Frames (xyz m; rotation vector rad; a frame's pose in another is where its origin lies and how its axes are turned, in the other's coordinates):
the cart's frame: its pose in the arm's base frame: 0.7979 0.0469 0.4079 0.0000 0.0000 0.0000
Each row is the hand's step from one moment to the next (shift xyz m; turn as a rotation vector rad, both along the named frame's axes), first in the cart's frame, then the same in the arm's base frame.
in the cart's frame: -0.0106 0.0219 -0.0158 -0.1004 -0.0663 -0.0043
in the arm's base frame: -0.0106 0.0219 -0.0158 -0.1004 -0.0663 -0.0043
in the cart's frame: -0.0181 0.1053 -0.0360 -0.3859 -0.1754 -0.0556
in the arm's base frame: -0.0181 0.1053 -0.0360 -0.3859 -0.1754 -0.0556
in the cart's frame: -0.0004 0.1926 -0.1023 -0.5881 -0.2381 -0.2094
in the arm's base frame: -0.0004 0.1926 -0.1023 -0.5881 -0.2381 -0.2094
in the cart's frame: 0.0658 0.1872 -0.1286 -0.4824 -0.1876 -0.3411
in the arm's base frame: 0.0658 0.1872 -0.1286 -0.4824 -0.1876 -0.3411
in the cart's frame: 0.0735 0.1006 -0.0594 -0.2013 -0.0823 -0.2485
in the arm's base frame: 0.0735 0.1006 -0.0594 -0.2013 -0.0823 -0.2485
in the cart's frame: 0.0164 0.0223 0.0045 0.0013 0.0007 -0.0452
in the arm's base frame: 0.0164 0.0223 0.0045 0.0013 0.0007 -0.0452
